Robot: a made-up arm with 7 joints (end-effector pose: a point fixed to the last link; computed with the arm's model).
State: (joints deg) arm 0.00 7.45 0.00 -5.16 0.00 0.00 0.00
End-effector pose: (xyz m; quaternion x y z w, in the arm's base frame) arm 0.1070 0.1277 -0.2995 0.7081 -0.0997 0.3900 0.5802
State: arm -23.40 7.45 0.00 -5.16 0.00 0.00 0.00
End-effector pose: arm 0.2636 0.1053 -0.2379 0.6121 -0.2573 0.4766 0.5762
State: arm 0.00 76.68 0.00 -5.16 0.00 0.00 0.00
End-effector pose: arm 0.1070 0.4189 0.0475 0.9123 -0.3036 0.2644 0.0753
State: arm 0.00 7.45 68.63 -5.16 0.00 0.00 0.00
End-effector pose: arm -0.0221 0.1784 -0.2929 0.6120 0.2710 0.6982 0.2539
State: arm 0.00 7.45 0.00 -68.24 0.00 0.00 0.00
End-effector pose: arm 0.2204 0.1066 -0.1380 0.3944 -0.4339 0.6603 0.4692
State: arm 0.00 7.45 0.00 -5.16 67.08 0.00 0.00
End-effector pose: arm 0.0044 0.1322 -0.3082 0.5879 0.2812 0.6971 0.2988
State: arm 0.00 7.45 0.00 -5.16 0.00 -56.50 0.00
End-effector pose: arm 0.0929 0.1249 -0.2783 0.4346 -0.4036 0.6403 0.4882
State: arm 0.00 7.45 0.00 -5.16 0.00 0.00 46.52
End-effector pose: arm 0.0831 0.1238 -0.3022 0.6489 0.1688 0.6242 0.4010
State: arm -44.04 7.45 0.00 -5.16 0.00 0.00 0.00
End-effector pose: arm 0.3702 0.0692 -0.1387 0.5062 -0.3876 0.5366 0.5528
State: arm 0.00 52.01 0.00 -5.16 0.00 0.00 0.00
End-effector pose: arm 0.1070 0.3670 -0.1148 0.8752 -0.2401 0.3231 0.2684
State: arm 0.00 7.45 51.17 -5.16 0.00 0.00 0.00
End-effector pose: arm 0.0152 0.1809 -0.2925 0.6595 0.1808 0.6399 0.3507
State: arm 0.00 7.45 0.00 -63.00 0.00 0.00 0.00
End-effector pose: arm 0.2186 0.1088 -0.1551 0.4265 -0.4098 0.6445 0.4845
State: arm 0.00 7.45 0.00 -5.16 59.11 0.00 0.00
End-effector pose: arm 0.0158 0.1381 -0.3064 0.6139 0.2385 0.6714 0.3398
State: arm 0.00 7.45 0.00 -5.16 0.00 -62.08 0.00
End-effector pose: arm 0.0905 0.1248 -0.2772 0.4006 -0.4294 0.6574 0.4722
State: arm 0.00 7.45 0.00 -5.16 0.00 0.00 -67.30
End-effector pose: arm 0.1302 0.1028 -0.3006 0.5917 -0.4484 -0.0485 0.6682
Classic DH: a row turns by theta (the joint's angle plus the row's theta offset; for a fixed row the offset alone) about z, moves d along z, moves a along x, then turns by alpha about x. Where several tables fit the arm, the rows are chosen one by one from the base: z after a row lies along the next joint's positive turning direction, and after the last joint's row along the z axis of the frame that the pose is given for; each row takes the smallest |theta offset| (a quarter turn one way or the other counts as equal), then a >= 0, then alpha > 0; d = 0 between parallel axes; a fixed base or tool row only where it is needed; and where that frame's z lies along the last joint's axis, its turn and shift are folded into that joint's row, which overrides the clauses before.
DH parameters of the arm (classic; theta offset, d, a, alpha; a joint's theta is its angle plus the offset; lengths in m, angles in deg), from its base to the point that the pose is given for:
base (fixed): 0 0.0915 0.027 -70
joint 1: 90 0.0184 0.0137 90
joint 2: 70 -0.022 -0.014 -90
joint 3: -90 -0.221 0.026 -90
joint 4: 0 -0.007 0.006 90
joint 5: 0 -0.18 0.027 -90
joint 6: 0 0.046 0.02 90
joint 7: 26.36 0.0013 0.0196 86.87
tool (fixed): 34.02 -0.0238 0 0

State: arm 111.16 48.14 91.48 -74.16 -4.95 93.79 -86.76
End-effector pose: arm -0.0650 0.2950 0.3054 0.7684 0.5139 -0.3240 0.2011
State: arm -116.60 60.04 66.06 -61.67 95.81 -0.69 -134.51
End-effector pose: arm 0.1651 0.3102 0.2772 0.1192 0.2951 -0.8526 0.4145
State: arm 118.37 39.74 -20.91 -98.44 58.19 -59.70 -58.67
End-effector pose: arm -0.2395 0.0871 0.0890 0.8086 -0.3250 0.3010 0.3871
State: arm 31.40 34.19 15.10 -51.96 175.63 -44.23 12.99
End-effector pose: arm -0.0597 0.1781 -0.2519 0.1305 -0.3488 -0.7404 0.5595
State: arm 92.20 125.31 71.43 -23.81 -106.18 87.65 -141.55
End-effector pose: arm 0.2091 0.3869 0.1658 -0.0775 -0.8432 0.5151 0.1333
